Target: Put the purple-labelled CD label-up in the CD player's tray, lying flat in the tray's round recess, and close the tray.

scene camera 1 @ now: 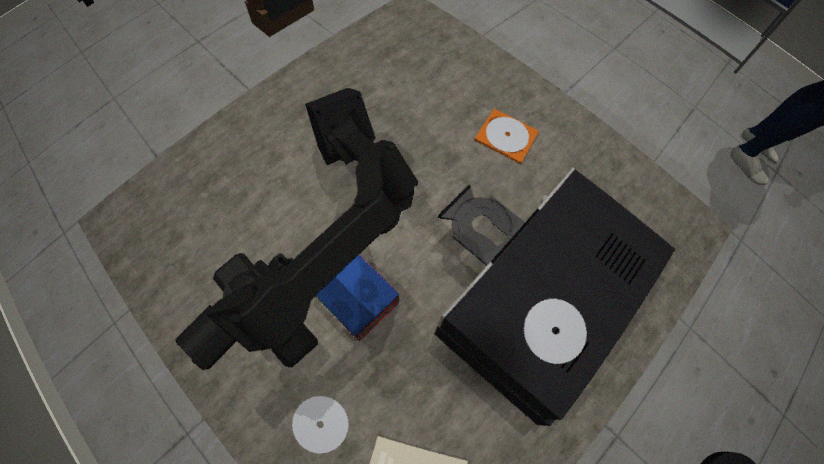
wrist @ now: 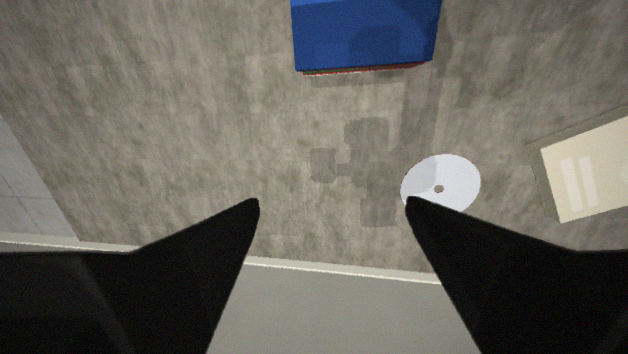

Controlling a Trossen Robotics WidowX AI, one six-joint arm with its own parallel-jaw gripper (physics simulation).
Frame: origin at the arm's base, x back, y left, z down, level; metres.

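Seen in the pictures: gripper, fingertip midpoint: (wrist: 331,204); arm's base at its link origin: (scene camera 1: 344,123).
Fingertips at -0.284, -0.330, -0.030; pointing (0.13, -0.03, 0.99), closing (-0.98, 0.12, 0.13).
Note:
Pixels of each thing's middle, then the offset from my fingertips to it, as dx, dy, dz. "spot": a spot on its surface instead. Level surfaces: height alone.
- pale disc at the middle of its body: (wrist: 438,188) (scene camera 1: 320,424) -0.174, -0.074, +0.234
- third white-faced disc at the middle of its body: (scene camera 1: 507,134) +0.134, +0.733, +0.224
- orange case at a spot on its surface: (scene camera 1: 520,155) spot: +0.063, +0.713, +0.225
- stack at the middle of its body: (scene camera 1: 353,291) +0.001, +0.147, +0.157
- cream flat item at a spot on its surface: (scene camera 1: 415,452) spot: -0.336, +0.053, +0.211
- mottled table top at its surface level: dz +0.235
The black CD player (scene camera 1: 518,276) stands at the right with its grey tray (scene camera 1: 465,224) out; the round recess holds no disc. A white-faced disc (scene camera 1: 567,345) lies on the player's top. Another pale disc (scene camera 1: 322,440) (wrist: 457,180) lies flat near the table's lower edge, partly shaded. A third white-faced disc (scene camera 1: 495,134) lies on an orange case (scene camera 1: 520,155). No purple label shows on any of them. My gripper (wrist: 331,204) is open and empty above the table; in the wrist view its right fingertip overlaps the pale disc's edge. Its fingertips cannot be made out in the scene view.
A blue case on a stack (scene camera 1: 369,299) (wrist: 370,35) lies partly beneath the arm in the scene view. A cream flat item (scene camera 1: 415,452) (wrist: 610,175) lies right of the pale disc. The mottled table top (scene camera 1: 230,172) (wrist: 175,125) ends just below the disc in the wrist view.

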